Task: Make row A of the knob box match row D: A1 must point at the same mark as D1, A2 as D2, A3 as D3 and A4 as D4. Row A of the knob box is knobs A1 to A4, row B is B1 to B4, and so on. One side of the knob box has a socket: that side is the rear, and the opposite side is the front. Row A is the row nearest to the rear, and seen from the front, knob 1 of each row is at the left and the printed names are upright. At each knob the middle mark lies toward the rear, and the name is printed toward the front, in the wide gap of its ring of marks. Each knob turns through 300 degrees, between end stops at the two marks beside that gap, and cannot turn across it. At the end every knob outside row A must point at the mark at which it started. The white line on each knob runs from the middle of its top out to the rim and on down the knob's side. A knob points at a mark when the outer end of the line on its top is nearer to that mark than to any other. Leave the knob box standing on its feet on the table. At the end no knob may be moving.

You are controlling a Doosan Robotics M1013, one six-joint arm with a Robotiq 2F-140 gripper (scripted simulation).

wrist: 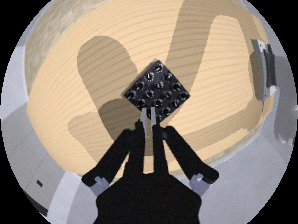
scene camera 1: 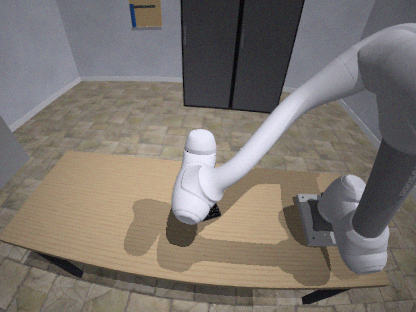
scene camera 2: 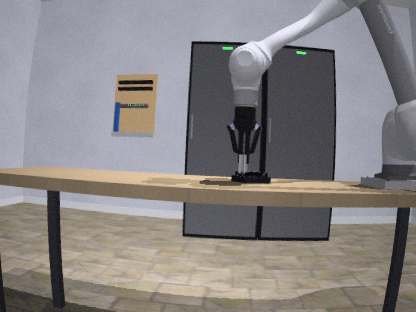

Path:
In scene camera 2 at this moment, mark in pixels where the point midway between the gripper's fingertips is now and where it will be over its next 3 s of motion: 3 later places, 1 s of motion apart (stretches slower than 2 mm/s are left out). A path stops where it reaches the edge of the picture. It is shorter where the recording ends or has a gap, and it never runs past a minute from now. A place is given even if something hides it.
My gripper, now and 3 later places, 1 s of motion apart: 242, 173; 244, 164; 242, 162; 240, 158

